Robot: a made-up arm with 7 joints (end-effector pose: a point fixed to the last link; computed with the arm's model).
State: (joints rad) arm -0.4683 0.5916 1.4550 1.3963 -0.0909 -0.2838 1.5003
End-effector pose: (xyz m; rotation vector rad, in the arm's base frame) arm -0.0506 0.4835 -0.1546 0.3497 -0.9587 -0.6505
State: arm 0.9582 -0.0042 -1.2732 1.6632 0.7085 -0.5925 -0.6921
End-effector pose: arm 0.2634 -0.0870 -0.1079 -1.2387 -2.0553 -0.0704
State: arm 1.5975 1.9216 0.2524 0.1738 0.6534 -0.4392 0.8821
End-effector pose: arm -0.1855 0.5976 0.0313 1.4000 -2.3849 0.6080
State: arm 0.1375 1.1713 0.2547 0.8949 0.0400 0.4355 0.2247
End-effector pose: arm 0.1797 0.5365 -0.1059 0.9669 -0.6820 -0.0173
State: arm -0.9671 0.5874 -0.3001 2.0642 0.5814 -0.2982 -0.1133
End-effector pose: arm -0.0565 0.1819 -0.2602 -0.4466 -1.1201 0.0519
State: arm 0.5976 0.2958 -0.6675 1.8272 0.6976 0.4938 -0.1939
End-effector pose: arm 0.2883 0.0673 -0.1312 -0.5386 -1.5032 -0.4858
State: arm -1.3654 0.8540 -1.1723 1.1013 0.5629 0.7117 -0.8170
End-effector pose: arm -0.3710 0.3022 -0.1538 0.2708 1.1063 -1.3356
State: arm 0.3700 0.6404 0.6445 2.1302 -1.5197 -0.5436 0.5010
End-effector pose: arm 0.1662 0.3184 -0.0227 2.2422 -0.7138 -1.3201
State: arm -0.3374 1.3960 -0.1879 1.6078 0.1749 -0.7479 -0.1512
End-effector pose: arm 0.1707 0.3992 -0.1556 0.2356 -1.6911 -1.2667
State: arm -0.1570 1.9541 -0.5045 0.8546 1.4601 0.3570 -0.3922
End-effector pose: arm 0.1555 0.5584 0.0681 1.3754 -0.5500 0.3135
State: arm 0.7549 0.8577 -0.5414 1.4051 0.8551 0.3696 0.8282
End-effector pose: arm 0.3401 0.3010 -0.0944 -0.6790 -1.2391 -0.8305
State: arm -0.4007 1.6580 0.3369 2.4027 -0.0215 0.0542 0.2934
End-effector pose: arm 0.1501 0.2539 0.0016 0.5791 -1.3541 -2.0608
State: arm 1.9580 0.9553 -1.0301 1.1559 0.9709 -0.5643 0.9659
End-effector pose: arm 0.2961 0.3371 0.2309 0.1470 -2.4155 -1.7244
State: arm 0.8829 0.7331 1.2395 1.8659 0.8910 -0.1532 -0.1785
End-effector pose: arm 0.0767 0.4234 0.0242 -0.3251 2.3723 -0.9466
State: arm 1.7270 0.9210 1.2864 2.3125 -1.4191 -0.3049 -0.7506
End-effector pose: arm -0.0365 0.3341 0.0396 -1.7312 -0.3746 -1.3267
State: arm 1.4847 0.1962 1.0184 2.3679 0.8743 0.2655 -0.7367
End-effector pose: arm 0.1221 0.2746 0.0691 0.6184 2.0283 -1.3639
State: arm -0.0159 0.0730 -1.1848 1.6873 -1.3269 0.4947 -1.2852
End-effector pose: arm 0.0764 -0.0584 -0.2883 1.1321 -2.5296 -0.3210
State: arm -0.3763 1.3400 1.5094 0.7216 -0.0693 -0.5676 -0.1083
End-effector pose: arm 0.0205 0.6017 0.0280 1.9407 -1.6248 0.1022
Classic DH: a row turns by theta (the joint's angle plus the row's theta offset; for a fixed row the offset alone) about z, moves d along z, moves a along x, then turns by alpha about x. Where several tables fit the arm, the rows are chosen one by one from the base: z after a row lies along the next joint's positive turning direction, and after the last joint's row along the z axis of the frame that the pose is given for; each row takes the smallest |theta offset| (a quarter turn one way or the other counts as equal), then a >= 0, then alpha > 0; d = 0 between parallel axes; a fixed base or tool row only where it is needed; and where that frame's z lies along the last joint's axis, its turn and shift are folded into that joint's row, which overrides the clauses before.
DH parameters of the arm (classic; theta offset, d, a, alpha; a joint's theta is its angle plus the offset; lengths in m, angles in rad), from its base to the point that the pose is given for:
base (fixed): 0 0 0 1.5708
joint 1: 1.5708 -0.1203 0 1.5708
joint 2: 1.5708 0 0 1.5708
joint 3: 1.5708 -0.2984 0 1.5708
joint 4: 0 0 0 -1.5708
joint 5: 0 -0.2165 0 -1.5708
joint 6: -1.5708 0 0 1.5708
joint 7: 1.5708 0 0 1.5708
tool (fixed): -1.5708 0 0 0

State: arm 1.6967 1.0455 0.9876 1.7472 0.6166 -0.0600 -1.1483
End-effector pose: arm -0.0379 0.4348 0.1135 0.1821 1.2756 -1.5912
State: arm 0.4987 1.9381 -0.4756 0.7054 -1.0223 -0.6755 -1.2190
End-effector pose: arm 0.0587 0.5757 0.1531 2.1860 -0.9302 -1.9127
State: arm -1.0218 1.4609 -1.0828 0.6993 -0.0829 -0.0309 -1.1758
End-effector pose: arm -0.1137 0.5681 -0.1461 0.8736 -0.0736 -2.0728
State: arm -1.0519 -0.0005 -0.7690 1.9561 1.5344 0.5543 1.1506
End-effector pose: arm -0.1169 -0.0193 -0.2328 -2.6118 -0.2768 1.1641
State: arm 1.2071 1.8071 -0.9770 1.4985 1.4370 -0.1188 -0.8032
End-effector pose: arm 0.1369 0.4675 0.0772 0.9757 -1.8110 0.8000
